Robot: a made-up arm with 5 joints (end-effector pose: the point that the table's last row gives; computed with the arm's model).
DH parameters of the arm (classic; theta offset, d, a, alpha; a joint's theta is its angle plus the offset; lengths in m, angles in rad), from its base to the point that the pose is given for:
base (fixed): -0.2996 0 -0.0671 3.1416
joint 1: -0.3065 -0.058 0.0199 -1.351
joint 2: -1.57 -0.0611 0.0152 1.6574
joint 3: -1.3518 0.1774 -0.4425 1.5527
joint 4: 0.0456 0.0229 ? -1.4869
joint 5: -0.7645 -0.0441 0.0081 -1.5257
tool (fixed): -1.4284 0.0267 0 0
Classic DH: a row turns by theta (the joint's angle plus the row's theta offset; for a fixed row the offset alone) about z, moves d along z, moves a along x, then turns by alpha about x.
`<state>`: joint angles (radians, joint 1 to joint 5).
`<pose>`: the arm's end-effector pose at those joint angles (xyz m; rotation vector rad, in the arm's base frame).
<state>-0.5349 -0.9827 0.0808 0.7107 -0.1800</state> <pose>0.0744 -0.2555 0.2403 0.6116 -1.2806 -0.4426</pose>
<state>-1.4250 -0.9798 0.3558 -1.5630 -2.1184</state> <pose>0.3200 0.1380 0.2778 0.2394 -1.6501 -2.3024</pose>
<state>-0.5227 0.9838 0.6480 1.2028 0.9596</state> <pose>-0.2742 -0.2923 -0.0237 -0.9860 1.9693 -1.2297</pose>
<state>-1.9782 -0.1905 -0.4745 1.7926 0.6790</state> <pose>0.3191 -0.1163 -0.0835 2.7672 0.6574 -0.4096</pose>
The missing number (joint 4, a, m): 0.0493
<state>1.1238 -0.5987 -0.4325 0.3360 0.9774</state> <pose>-0.4111 0.0682 0.0152 -1.1351 -2.4111 -0.7109</pose>
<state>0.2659 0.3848 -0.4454 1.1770 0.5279</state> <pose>-0.2956 -0.1676 -0.1948 -1.0451 2.5406 0.3404</pose>
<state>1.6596 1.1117 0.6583 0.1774 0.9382</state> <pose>-0.2031 0.3333 -0.0113 -2.5508 -0.9744 1.5341</pose>
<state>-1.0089 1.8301 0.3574 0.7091 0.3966</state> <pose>0.0259 -0.1532 -0.2443 -0.7665 1.5929 0.3787</pose>
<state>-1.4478 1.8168 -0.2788 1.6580 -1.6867</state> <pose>0.2012 0.0732 -0.2768 2.5097 -0.2818 -0.1793</pose>
